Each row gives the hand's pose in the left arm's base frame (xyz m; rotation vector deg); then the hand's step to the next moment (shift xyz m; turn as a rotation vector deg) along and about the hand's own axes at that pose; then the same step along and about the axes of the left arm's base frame.
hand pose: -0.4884 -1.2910 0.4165 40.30 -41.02 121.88
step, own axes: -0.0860 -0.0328 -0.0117 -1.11 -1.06 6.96
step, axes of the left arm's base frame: 0.0707 -0.0160 -0.0579 3.16 -4.70 4.32
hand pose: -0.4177 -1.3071 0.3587 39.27 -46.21 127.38
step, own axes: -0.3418 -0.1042 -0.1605 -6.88 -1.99 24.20
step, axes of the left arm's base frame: 0.2561 0.0352 -0.2943 11.69 -18.58 12.46
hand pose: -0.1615 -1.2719 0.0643 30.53 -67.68 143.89
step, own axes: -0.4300 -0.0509 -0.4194 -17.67 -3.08 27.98
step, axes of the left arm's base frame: 0.3181 0.3070 -0.4098 22.41 -22.19 10.49
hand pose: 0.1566 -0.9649 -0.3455 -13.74 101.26 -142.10
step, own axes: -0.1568 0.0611 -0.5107 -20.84 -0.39 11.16
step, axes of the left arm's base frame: 0.0625 0.4806 -0.2330 22.49 -6.90 2.33
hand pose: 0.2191 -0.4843 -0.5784 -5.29 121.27 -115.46
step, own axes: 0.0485 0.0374 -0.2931 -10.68 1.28 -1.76
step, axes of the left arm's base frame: -0.1018 0.2798 -0.0316 10.19 3.87 0.01
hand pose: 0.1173 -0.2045 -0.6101 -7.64 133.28 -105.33
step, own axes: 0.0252 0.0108 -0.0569 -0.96 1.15 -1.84
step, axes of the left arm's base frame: -0.0352 0.0525 0.0002 0.63 2.20 -0.63
